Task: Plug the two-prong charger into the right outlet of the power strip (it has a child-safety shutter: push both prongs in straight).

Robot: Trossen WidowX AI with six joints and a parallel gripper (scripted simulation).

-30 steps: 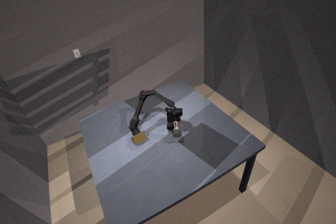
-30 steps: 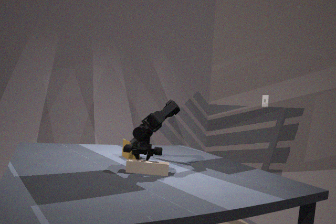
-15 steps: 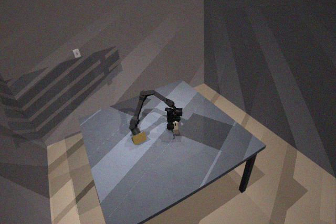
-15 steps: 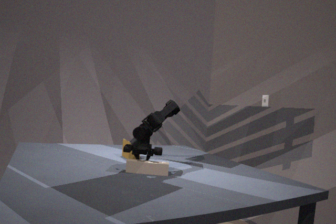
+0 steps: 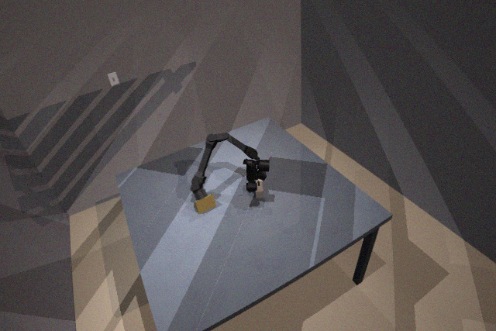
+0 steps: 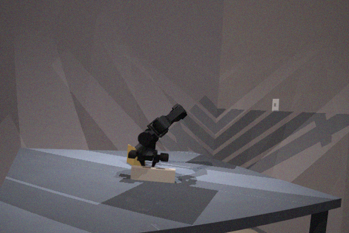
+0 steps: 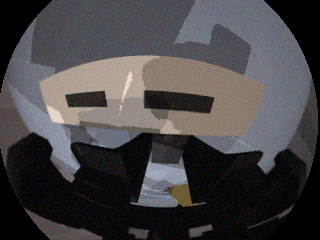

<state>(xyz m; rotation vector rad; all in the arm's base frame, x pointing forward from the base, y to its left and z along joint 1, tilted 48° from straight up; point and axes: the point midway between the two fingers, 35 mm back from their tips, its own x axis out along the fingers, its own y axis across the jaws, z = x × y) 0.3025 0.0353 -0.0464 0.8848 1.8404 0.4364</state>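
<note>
My gripper tip is now 20 mm short of the black two-prong charger, 10 mm to the left of it and 10 mm below it.
</note>
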